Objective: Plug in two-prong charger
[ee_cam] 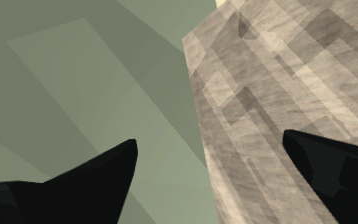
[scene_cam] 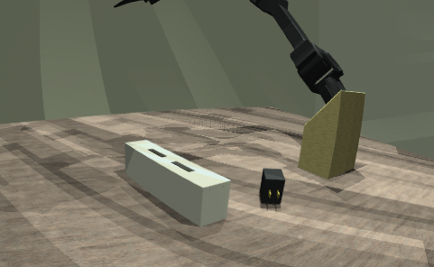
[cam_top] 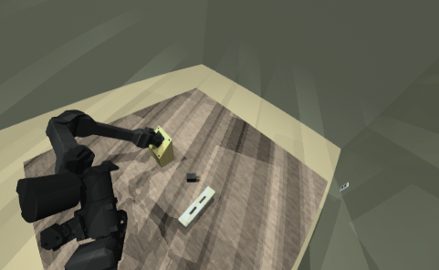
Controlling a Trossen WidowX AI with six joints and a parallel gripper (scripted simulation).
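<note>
My gripper tip is now 360 mm to the right of the two-prong charger, 330 mm above it and 200 mm past it.
</note>
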